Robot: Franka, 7 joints.
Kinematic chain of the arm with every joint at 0, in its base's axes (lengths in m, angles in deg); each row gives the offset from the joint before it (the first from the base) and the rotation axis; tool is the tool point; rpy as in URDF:
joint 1: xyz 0 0 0.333 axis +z
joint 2: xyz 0 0 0 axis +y
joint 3: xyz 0 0 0.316 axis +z
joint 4: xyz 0.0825 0 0 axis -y
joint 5: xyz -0.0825 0 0.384 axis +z
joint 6: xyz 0 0 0 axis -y
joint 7: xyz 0.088 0 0 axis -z
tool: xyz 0 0 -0.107 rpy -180 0 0
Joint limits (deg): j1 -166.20..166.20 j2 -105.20..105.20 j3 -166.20..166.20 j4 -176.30..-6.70 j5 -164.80..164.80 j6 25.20..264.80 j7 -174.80..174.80
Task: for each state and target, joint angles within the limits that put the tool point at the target. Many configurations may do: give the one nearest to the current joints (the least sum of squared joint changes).
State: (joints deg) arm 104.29 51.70 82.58 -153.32 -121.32 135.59 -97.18
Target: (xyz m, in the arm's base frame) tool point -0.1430 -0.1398 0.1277
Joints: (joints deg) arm 110.87 46.71 66.40 -176.30 -119.31 134.17 -97.18
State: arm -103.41 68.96 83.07 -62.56 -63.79 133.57 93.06
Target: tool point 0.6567 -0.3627 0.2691
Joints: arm -77.80 80.43 77.64 -80.19 -63.27 130.97 93.06
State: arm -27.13 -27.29 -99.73 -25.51 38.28 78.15 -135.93
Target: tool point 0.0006 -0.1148 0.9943
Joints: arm -19.34 -6.74 -83.06 -6.70 51.27 31.36 -135.93
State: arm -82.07 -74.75 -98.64 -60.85 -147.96 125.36 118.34
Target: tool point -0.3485 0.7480 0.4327
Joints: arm -96.83 -73.79 -100.17 -56.09 -147.87 123.47 118.34
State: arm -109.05 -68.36 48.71 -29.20 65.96 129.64 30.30
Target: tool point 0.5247 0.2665 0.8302
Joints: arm -106.76 -68.48 47.06 -66.38 59.39 110.13 30.30
